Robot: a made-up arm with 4 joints.
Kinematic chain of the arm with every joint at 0, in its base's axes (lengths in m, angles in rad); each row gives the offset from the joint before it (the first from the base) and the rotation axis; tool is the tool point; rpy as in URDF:
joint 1: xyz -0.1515 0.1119 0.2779 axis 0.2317 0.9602 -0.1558
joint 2: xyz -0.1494 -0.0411 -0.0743 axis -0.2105 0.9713 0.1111
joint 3: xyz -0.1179 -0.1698 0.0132 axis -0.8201 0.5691 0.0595
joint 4: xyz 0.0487 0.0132 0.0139 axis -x
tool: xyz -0.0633 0.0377 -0.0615 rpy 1.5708 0 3.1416
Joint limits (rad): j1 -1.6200..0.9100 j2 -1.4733..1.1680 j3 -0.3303..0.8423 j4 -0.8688..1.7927
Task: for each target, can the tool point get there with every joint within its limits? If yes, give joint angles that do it. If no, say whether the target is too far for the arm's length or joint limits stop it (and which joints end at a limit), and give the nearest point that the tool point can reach.
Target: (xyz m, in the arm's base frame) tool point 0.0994 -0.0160 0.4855
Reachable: no: joint limits stop it (at a limit: joint 1, joint 2) | nearest point 0.0826 -0.0987 0.2443 | short by 0.255 m
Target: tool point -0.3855 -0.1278 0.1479
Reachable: yes | joints -0.3909 0.3896 0.1217 0.6189
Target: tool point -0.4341 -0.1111 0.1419
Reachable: yes | joints -0.1429 0.0715 0.6211 0.3094
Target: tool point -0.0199 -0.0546 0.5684
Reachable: no: joint limits stop it (at a limit: joint 1, joint 2, joint 3, joint 4) | nearest point -0.2189 -0.0107 0.4273 | short by 0.248 m
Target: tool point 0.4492 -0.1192 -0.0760
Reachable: no: too far | nearest point 0.0870 -0.1249 0.1400 | short by 0.422 m
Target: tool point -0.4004 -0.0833 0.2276
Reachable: yes | joints -0.3171 0.7992 0.4335 -0.0926
